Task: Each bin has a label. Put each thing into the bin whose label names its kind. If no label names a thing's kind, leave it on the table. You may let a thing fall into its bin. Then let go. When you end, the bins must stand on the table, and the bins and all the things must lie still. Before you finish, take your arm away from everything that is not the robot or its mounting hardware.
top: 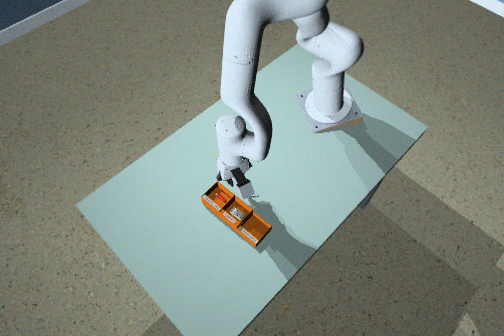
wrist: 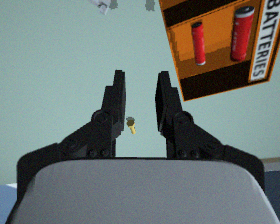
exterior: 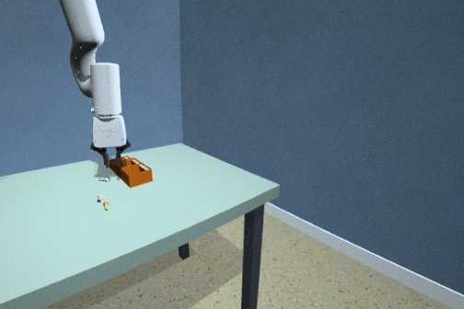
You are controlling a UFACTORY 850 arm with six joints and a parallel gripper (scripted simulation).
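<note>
Right now the grey piece is 8 cm behind my hand, 8 cm to the right of it and 8 cm below it. The rest, counted from my hand: grey bolt 2 cm behind, 6 cm to the left, 8 cm below; orange bin row 8 cm ahead, 6 cm to the left, 7 cm below; white domino 7 cm ahead, 6 cm to the left, 8 cm below.
</note>
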